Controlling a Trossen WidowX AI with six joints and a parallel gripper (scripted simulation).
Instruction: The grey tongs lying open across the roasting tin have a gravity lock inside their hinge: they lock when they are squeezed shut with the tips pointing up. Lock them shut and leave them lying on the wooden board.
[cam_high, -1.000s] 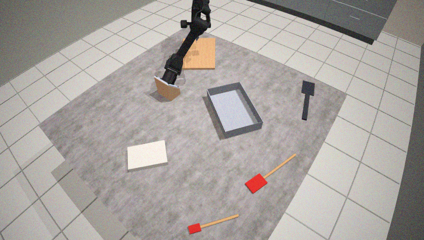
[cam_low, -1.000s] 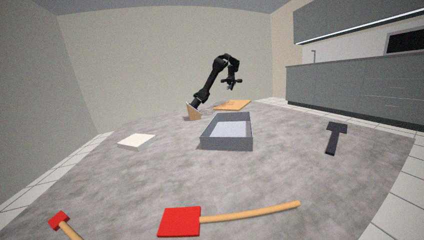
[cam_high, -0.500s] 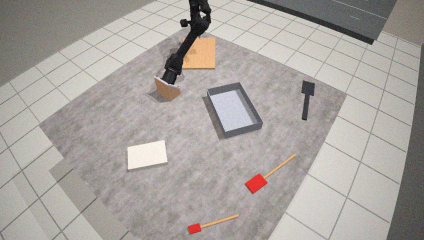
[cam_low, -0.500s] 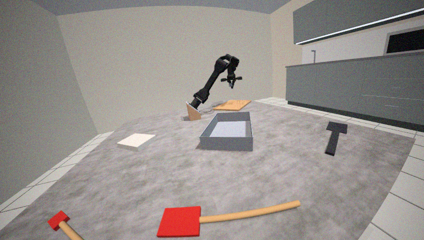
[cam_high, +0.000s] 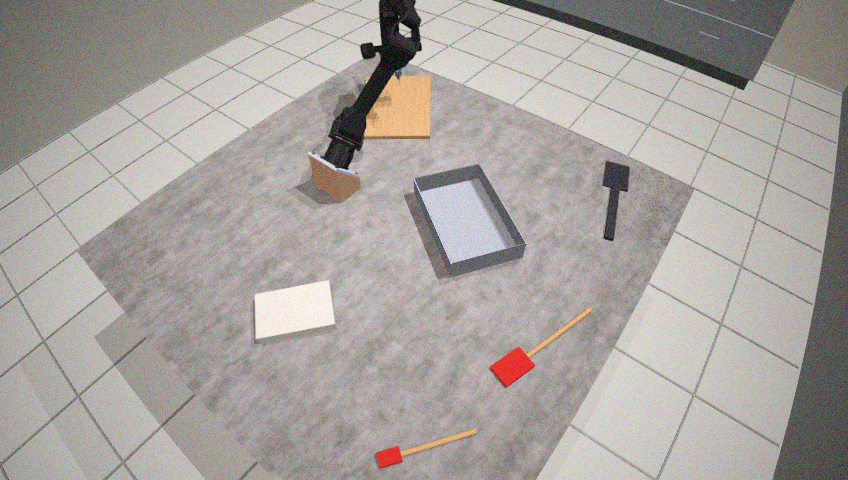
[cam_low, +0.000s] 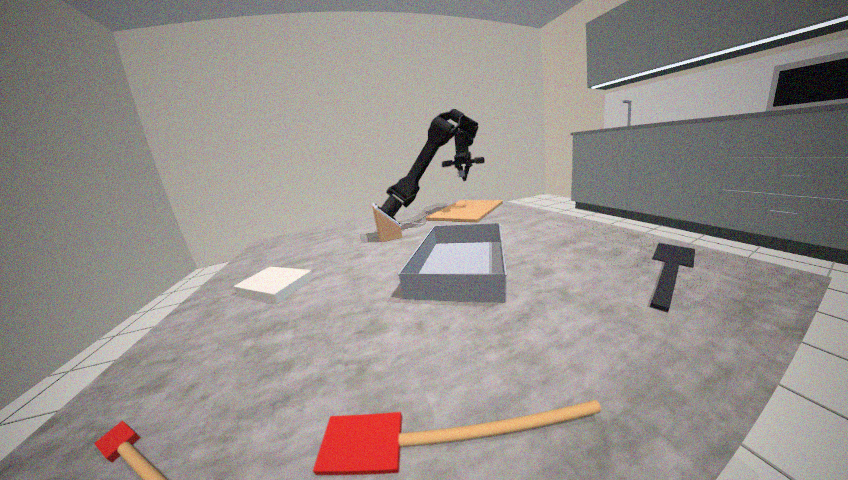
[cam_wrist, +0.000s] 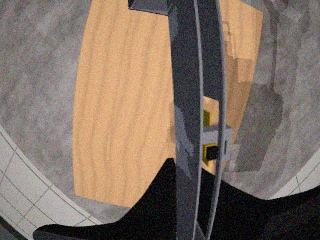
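The yellow lock slider lies 4 cm above my gripper tip, 2 cm to the right of it and 2 cm ahead of it. Round my gripper tip: grey roasting tin (47 cm ahead, 34 cm to the right, 11 cm below); black spatula (78 cm ahead, 14 cm below); wooden board (13 cm below).
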